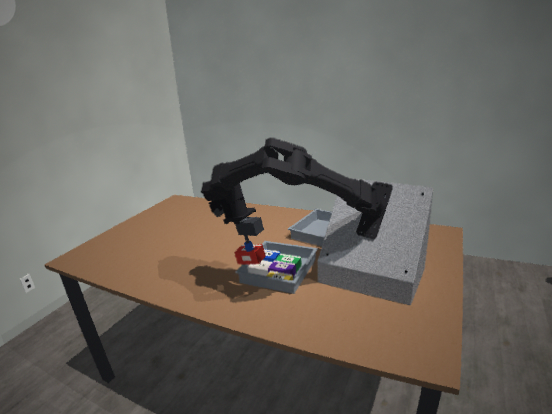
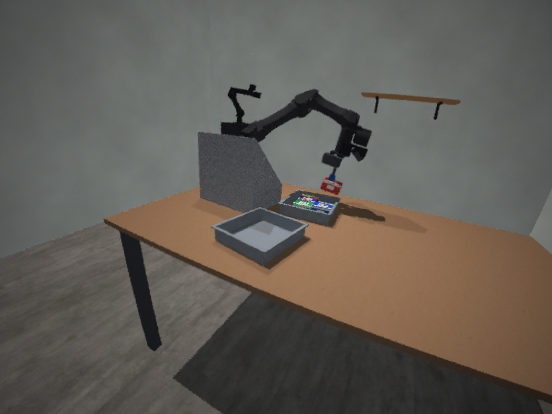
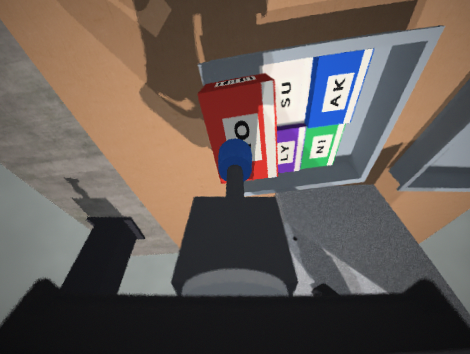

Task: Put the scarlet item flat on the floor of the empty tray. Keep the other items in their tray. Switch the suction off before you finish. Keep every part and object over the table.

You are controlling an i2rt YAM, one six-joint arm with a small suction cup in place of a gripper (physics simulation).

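Seen in the pictures: hand, tool point: [image 1: 250, 252] [image 2: 330, 182] [image 3: 234, 149]; arm's base, link origin: [image 1: 375, 210] [image 2: 238, 151].
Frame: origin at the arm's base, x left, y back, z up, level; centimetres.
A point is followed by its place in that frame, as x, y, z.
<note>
My gripper, a blue suction cup [image 1: 248, 245] [image 2: 332, 177] [image 3: 235, 160], is shut on the scarlet item, a red box [image 1: 247, 255] @(28.5, -34.1, -11.7) [image 2: 330, 186] @(23.1, -35.7, -12.4) [image 3: 215, 112] @(28.2, -37.8, -11.0) with a white label. The red box hangs from the cup above the full tray [image 1: 270, 284] @(27.2, -26.4, -21.8) [image 2: 305, 214] @(5.1, -33.6, -21.4) [image 3: 382, 90] @(5.9, -36.4, -22.3), over its far end from the grey block. In that tray lie the blue box [image 1: 270, 256] @(15.5, -34.4, -18.9) [image 3: 327, 105] @(14.9, -35.4, -18.9), green box [image 1: 291, 260] @(13.2, -26.6, -19.8) [image 3: 320, 147] @(12.8, -28.4, -19.8), white box [image 3: 287, 100] @(19.5, -35.2, -20.5), purple box [image 1: 282, 268] @(19.8, -26.2, -19.5) [image 3: 286, 150] @(18.2, -28.0, -19.5) and yellow box [image 1: 280, 276] @(23.2, -24.9, -20.4). The empty tray [image 1: 298, 232] @(-8.2, -36.5, -20.1) [image 2: 240, 243] @(-30.8, -30.8, -20.5) [image 3: 440, 180] @(-17.9, -19.6, -21.0) stands apart from it.
The speckled grey block [image 1: 370, 260] @(12.1, 3.4, -12.3) [image 2: 235, 170] @(-7.4, -5.7, -6.3) [image 3: 345, 215] @(3.7, -14.8, -16.0) carries the arm's base and stands close to both trays. A wooden shelf [image 2: 410, 98] is on the wall. The wooden table [image 1: 150, 230] @(16.4, -108.5, -23.9) [image 2: 400, 280] @(-12.4, -74.4, -23.9) bears the block and both trays.
</note>
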